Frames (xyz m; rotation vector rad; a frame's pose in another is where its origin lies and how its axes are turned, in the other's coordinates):
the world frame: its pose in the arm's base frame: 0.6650 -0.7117 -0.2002 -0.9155 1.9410 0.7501
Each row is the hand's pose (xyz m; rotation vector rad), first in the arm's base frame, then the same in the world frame.
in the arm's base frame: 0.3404 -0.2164 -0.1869 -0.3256 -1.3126 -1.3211
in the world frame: -0.0441 0.5418 0.2352 -1.1249 1.1672 1.9227
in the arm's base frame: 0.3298 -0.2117 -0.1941 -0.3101 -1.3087 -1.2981
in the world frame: -0.0353 0.5520 0.2376 -1.1256 1.1998 1.9117
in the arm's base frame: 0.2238 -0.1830 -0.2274 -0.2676 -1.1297 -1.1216
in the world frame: 0.0249 0.6494 0.2294 -1.2245 1.4734 1.9368
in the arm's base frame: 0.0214 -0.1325 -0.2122 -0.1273 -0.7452 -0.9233
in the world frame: 0.0725 0.8452 0.1736 -1.5664 1.8830 1.8631
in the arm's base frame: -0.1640 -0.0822 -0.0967 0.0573 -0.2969 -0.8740
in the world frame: 0.0265 1.0428 0.0782 1.8089 -1.7666 -1.3841
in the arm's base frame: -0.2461 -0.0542 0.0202 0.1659 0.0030 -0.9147
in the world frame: -0.0529 1.1437 0.0097 1.9467 -1.5373 -1.0827
